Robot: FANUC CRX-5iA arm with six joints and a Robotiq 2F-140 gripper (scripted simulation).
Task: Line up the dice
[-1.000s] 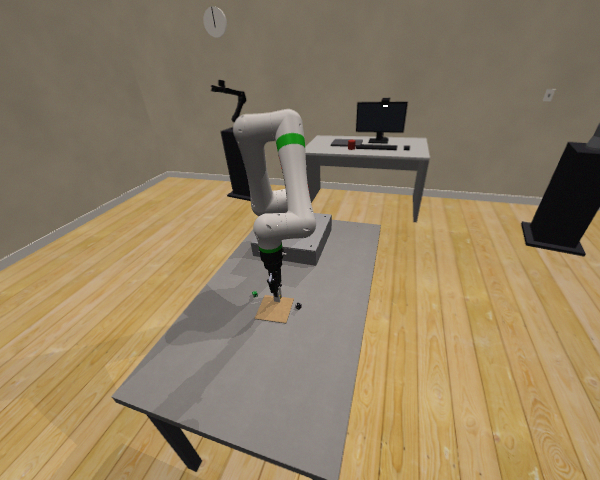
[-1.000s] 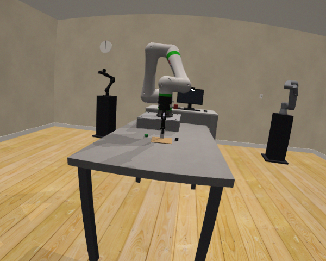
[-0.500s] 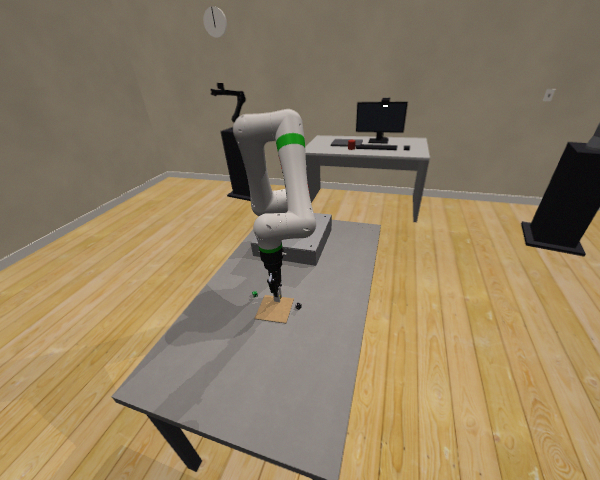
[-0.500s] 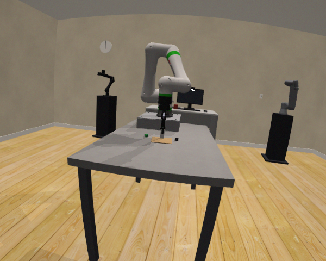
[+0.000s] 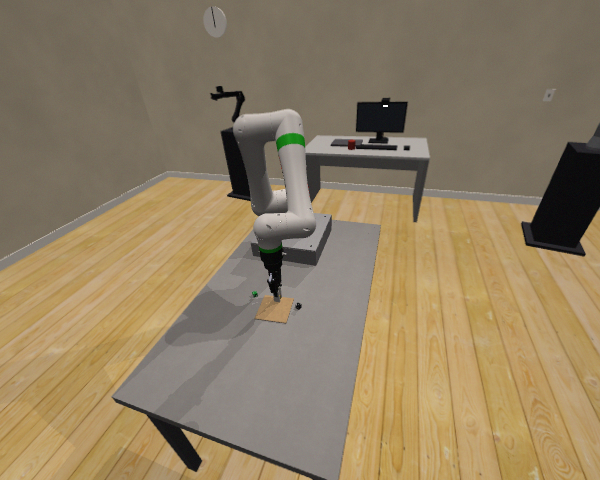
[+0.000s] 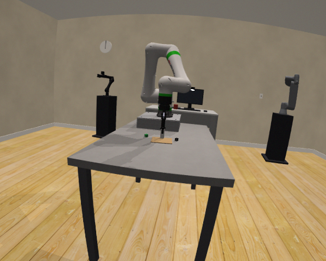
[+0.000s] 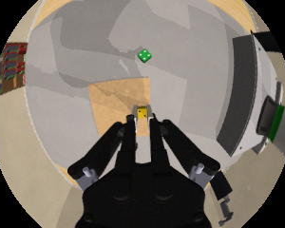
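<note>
Right now the yellow die is 20 mm below my hand. Round my hand: tan mat 50 mm ahead, 40 mm below, 10 mm to the left; green die 110 mm to the right, 30 mm below, 20 mm ahead; black die 110 mm to the left, 30 mm below.
</note>
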